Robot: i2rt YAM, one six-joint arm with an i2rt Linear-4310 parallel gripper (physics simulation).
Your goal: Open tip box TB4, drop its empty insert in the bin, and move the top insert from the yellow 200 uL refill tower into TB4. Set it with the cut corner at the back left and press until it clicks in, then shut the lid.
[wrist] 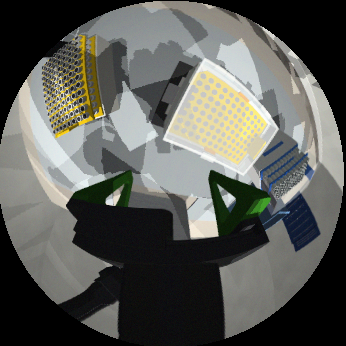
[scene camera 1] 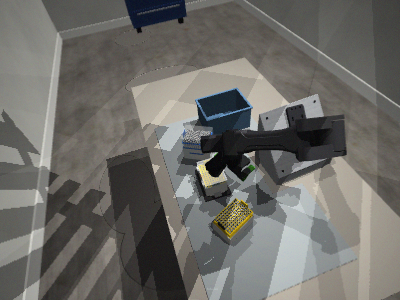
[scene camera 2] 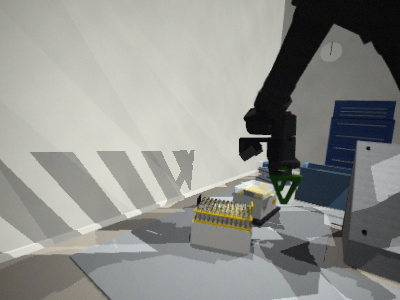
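Observation:
The tip box TB4 (scene camera 1: 213,186) (scene camera 2: 263,207) (wrist: 220,120) is a white box with a clear lid that looks shut over a yellow insert with empty holes. It stands in a black holder (scene camera 1: 217,196) (scene camera 2: 267,218) (wrist: 167,95). The yellow refill tower (scene camera 1: 233,218) (scene camera 2: 222,236) (wrist: 75,87) stands apart from it, nearer in the scene camera 2 view. Two yellow layers filled with tips show on its pale base. My gripper (scene camera 1: 245,173) (scene camera 2: 284,199) (wrist: 170,174) is open with green fingers, above the mat on the robot-base side of the box. The fingers hold nothing.
A blue-and-white tip tower (scene camera 1: 196,142) (wrist: 285,172) stands beyond the box, near the open blue bin (scene camera 1: 225,122) (scene camera 2: 324,185). The grey robot base block (scene camera 1: 295,167) (scene camera 2: 375,200) is at the right. The pale blue mat (scene camera 1: 300,250) (scene camera 2: 165,275) lies beneath the boxes.

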